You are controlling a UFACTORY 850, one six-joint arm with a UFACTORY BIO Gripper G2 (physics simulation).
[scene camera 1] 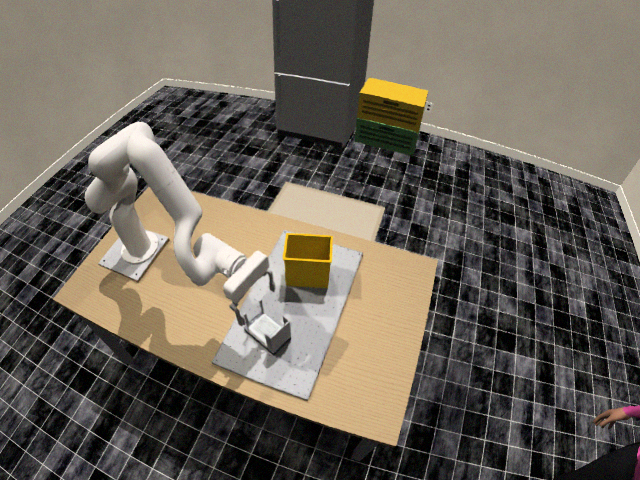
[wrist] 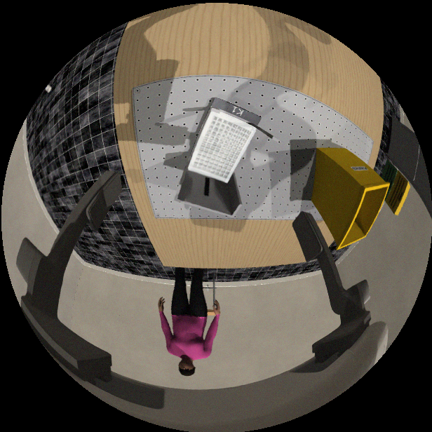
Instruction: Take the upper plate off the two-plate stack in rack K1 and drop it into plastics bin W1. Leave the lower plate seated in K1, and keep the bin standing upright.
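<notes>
Rack K1 point(scene camera 1: 279, 336) point(wrist: 225, 200) is dark grey, with a tall slotted end wall and thin posts at the other end. A white well plate point(scene camera 1: 265, 325) point(wrist: 222, 145) lies in it, slightly turned in the wrist view. I cannot make out the seam between the two stacked plates. The yellow bin W1 point(scene camera 1: 307, 273) point(wrist: 342, 182) stands upright behind the rack in the scene view and at the right in the wrist view. My gripper point(scene camera 1: 255, 304) point(wrist: 207, 195) is wide open and empty, above the rack, with its fingers well apart.
Rack and bin stand on a grey perforated board point(scene camera 1: 302, 369) point(wrist: 155, 190) on the wooden table point(scene camera 1: 379, 330) point(wrist: 200, 245). The bin's tall walls rise beside the rack area. A person in pink point(wrist: 187, 335) stands beyond the table edge in the wrist view.
</notes>
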